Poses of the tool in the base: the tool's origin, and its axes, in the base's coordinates. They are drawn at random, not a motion.
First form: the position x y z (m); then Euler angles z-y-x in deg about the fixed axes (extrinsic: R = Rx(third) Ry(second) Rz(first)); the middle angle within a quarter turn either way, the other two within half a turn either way.
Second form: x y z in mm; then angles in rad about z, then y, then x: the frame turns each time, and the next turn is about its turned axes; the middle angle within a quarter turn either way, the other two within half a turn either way. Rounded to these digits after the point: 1 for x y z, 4 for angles.
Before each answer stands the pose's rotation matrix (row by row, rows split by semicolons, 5 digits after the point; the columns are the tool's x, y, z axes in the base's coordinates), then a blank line. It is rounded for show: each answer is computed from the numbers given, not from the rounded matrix.
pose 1, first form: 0.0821 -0.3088 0.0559 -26.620 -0.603 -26.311
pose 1, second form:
0.89395 0.44805 -0.01052; -0.39748 0.80347 0.44322; 0.20704 -0.39203 0.89635

82.1 -308.8 55.9 -0.4184 -0.2085 -0.4123
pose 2, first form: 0.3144 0.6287 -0.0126 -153.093 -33.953 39.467
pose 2, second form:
-0.73970 0.37538 -0.55851; -0.03278 -0.84907 -0.52726; -0.67214 -0.37170 0.64036

314.4 628.7 -12.6 -3.0973 0.7371 -0.5259
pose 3, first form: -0.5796 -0.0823 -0.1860 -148.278 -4.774 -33.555
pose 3, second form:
-0.84766 0.52397 -0.08323; -0.47731 -0.68467 0.55082; 0.23163 0.50663 0.83046

-579.6 -82.3 -186.0 -2.6288 -0.2338 0.5478
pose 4, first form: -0.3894 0.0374 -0.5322 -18.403 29.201 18.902
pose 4, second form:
0.82827 0.27558 0.48787; -0.14871 0.94759 -0.28278; -0.54023 0.16167 0.82584

-389.4 37.4 -532.2 -0.1776 0.5707 0.1933
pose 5, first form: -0.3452 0.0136 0.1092 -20.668 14.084 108.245
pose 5, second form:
0.90752 0.34234 0.24334; 0.32674 -0.21136 -0.92118; -0.26393 0.91549 -0.30367

-345.2 13.6 109.2 0.3456 0.2671 1.8911
